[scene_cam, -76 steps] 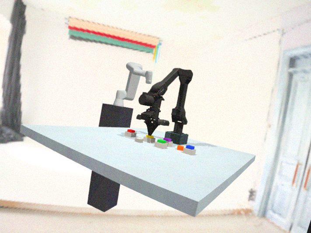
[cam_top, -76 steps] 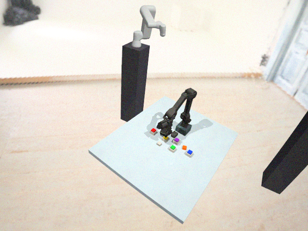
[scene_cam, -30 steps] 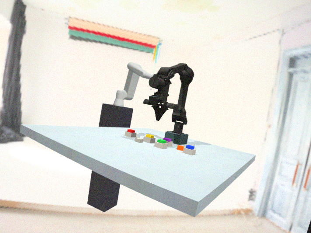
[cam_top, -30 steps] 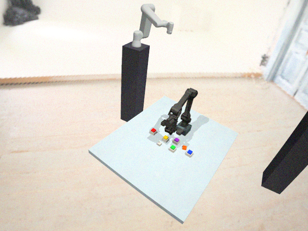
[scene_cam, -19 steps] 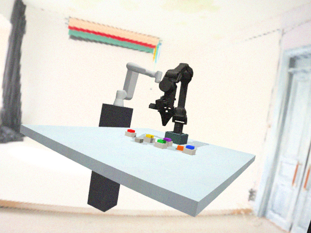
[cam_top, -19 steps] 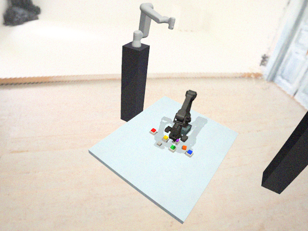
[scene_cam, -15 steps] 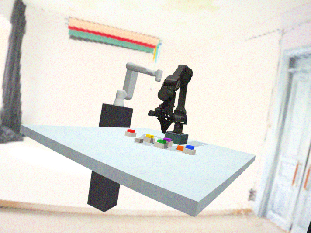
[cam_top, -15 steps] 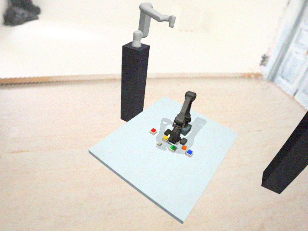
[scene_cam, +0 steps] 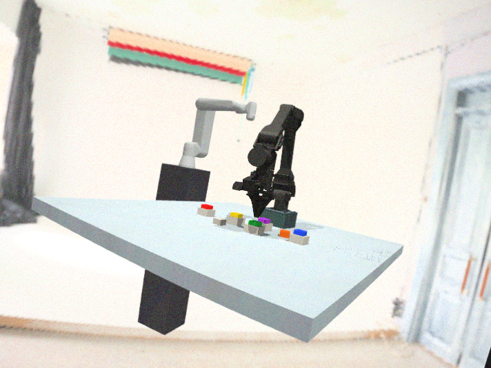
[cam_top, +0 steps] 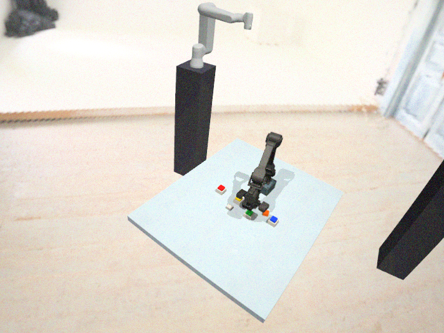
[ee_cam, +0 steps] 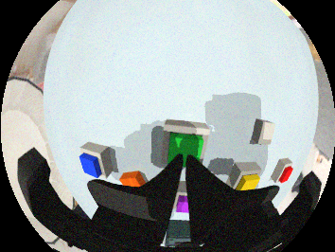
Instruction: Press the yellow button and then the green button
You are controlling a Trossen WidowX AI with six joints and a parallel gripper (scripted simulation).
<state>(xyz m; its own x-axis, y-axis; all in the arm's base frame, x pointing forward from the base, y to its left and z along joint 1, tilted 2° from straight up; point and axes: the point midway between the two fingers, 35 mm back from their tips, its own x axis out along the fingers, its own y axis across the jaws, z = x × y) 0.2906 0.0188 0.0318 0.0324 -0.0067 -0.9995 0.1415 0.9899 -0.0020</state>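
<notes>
Now: the green button 2 cm below my gripper tip. Round my gripper tip: orange block 8 cm to the left, 7 cm behind, 4 cm below; then purple button 10 cm behind, 2 cm below, 1 cm to the right; then yellow button 10 cm to the right, 7 cm behind, 2 cm below.
</notes>
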